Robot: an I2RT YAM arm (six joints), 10 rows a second.
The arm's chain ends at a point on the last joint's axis. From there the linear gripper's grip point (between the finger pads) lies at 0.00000 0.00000 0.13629 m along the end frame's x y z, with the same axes.
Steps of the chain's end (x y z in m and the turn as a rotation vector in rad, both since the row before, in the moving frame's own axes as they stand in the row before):
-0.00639 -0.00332 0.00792 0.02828 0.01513 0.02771
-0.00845 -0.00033 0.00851 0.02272 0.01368 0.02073
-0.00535 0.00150 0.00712 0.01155 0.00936 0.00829
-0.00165 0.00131 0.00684 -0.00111 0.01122 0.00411
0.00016 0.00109 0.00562 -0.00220 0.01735 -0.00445
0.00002 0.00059 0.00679 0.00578 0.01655 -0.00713
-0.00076 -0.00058 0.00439 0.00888 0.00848 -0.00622
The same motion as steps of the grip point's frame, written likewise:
-0.00428 -0.00714 0.00785 0.02828 0.01513 0.02771
-0.00655 -0.00341 0.00846 0.02272 0.01368 0.02073
-0.00407 -0.00007 0.00710 0.01155 0.00936 0.00829
-0.00012 0.00146 0.00683 -0.00111 0.01122 0.00411
0.00253 0.00138 0.00560 -0.00220 0.01735 -0.00445
0.00227 -0.00021 0.00677 0.00578 0.01655 -0.00713
0.00039 -0.00179 0.00438 0.00888 0.00848 -0.00622

